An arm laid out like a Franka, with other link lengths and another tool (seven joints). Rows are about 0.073 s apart.
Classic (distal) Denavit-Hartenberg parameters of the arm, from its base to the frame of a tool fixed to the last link. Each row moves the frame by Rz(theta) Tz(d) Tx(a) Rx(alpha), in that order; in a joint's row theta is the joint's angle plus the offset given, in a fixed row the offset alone. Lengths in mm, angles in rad.
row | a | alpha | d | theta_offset
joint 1 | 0 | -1.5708 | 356.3 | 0
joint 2 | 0 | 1.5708 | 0 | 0
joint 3 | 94.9 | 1.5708 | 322.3 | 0
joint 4 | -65.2 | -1.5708 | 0 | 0
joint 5 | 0 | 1.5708 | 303.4 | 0
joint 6 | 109.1 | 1.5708 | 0 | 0
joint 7 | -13.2 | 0.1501 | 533.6 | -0.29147
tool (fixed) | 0 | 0 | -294.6 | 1.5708
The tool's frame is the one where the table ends.
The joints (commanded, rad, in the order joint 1, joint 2, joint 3, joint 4, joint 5, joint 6, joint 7), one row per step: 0.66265 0.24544 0.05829 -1.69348 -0.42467 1.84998 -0.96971; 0.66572 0.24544 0.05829 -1.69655 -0.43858 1.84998 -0.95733; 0.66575 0.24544 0.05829 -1.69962 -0.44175 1.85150 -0.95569; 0.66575 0.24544 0.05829 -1.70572 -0.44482 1.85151 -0.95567; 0.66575 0.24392 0.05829 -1.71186 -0.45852 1.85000 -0.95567; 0.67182 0.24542 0.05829 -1.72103 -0.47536 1.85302 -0.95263; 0.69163 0.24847 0.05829 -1.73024 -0.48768 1.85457 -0.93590
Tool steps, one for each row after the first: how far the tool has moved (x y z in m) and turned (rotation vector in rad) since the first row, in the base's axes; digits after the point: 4 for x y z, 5 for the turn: 0.0004 -0.0008 0.0002 -0.00909 -0.01040 -0.00325; 0.0004 -0.0014 -0.0007 -0.01187 -0.01150 -0.00293; -0.0005 -0.0028 -0.0031 -0.01802 -0.00886 -0.00168; -0.0001 -0.0055 -0.0036 -0.03169 -0.01309 0.00295; -0.0013 -0.0050 -0.0065 -0.04736 -0.01839 0.01404; -0.0076 0.0023 -0.0107 -0.05870 -0.02409 0.02437
